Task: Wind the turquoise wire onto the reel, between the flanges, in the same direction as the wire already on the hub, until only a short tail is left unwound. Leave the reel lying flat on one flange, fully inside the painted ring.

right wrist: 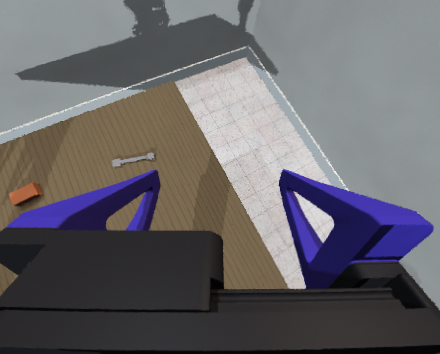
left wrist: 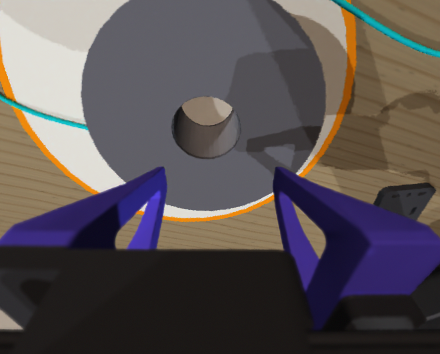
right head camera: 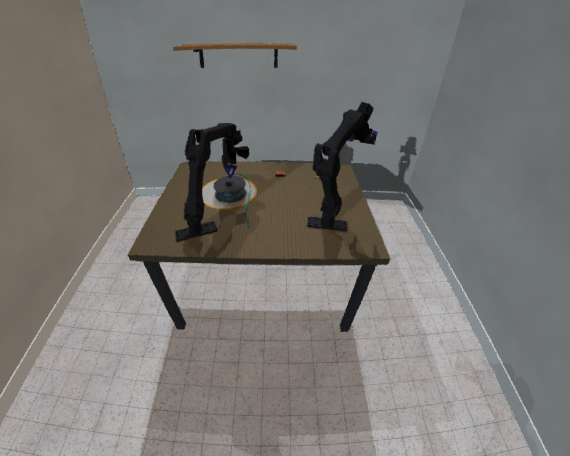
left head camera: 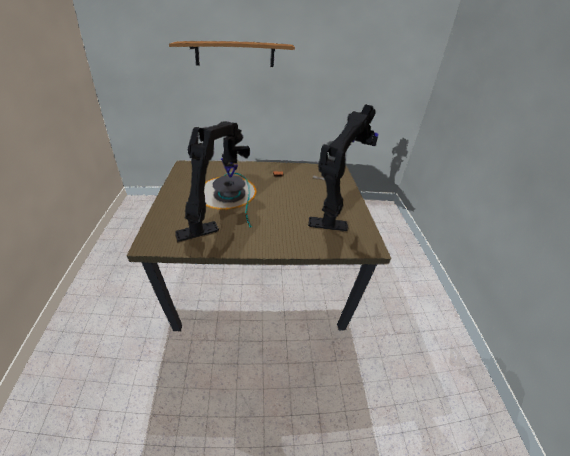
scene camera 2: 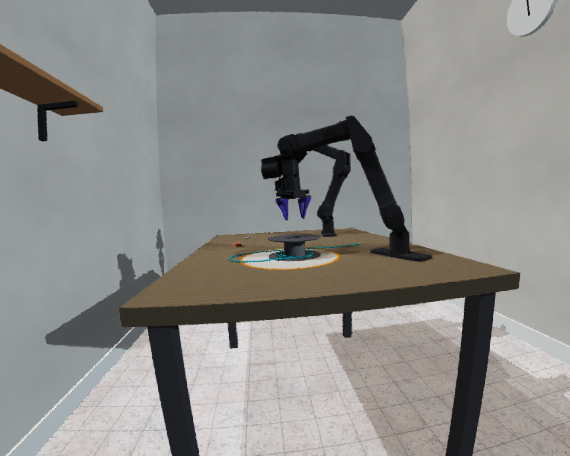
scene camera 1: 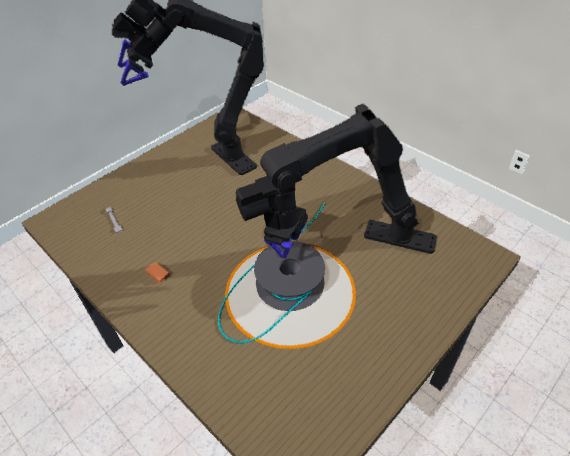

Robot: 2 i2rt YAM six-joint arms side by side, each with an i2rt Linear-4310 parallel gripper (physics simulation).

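Frame: origin at the left arm's base, x right, y ahead, z up, level; metres.
Where they show: left gripper, fingertip midpoint: [left wrist: 219,176] [right head camera: 229,175] [left head camera: 229,174] [scene camera 2: 295,219] [scene camera 1: 288,248]; right gripper, fingertip midpoint: [right wrist: 219,176] [right head camera: 363,141] [left head camera: 363,142] [scene camera 2: 281,175] [scene camera 1: 120,75]; left arm's base at its link origin: [right head camera: 196,231] [left head camera: 197,231] [scene camera 2: 399,255] [scene camera 1: 400,237]; right arm's base at its link origin: [right head camera: 327,224] [left head camera: 328,224] [scene camera 2: 328,234] [scene camera 1: 233,157].
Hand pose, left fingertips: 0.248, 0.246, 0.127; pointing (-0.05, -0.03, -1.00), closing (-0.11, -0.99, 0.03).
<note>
Each offset is from my left fingertips to the top centre of the thing, as dx, dy, dz. "spot": to the spot under its first point. Level surfaces: height alone.
The dark grey reel @[-0.003, +0.009, -0.062] [scene camera 1: 306,278] [scene camera 2: 294,248] [left wrist: 150,75] lies flat on one flange inside the orange painted ring [scene camera 1: 291,346] [left wrist: 353,55]. The turquoise wire @[spot: +0.048, +0.222, -0.124] [scene camera 1: 240,342] [scene camera 2: 231,259] shows low on the hub, leaves between the flanges, loops out past the ring and passes behind the reel, its free end lying towards the left arm's base. My left gripper [scene camera 2: 294,218] [left wrist: 219,176] is partly open and empty, pointing down above the upper flange, its tips beside the centre hole in the left wrist view. My right gripper [right wrist: 219,176] [scene camera 1: 123,75] is wide open and empty, raised high.
An orange block @[+0.351, +0.101, -0.112] [scene camera 1: 158,271] [right wrist: 25,194] and a small grey bar with thick ends @[+0.594, -0.040, -0.120] [scene camera 1: 114,220] [right wrist: 134,159] lie on the wooden table @[dz -0.127] [scene camera 1: 320,390], to the left of the ring in scene camera 1. A wall shelf [left head camera: 231,44] hangs behind the table.
</note>
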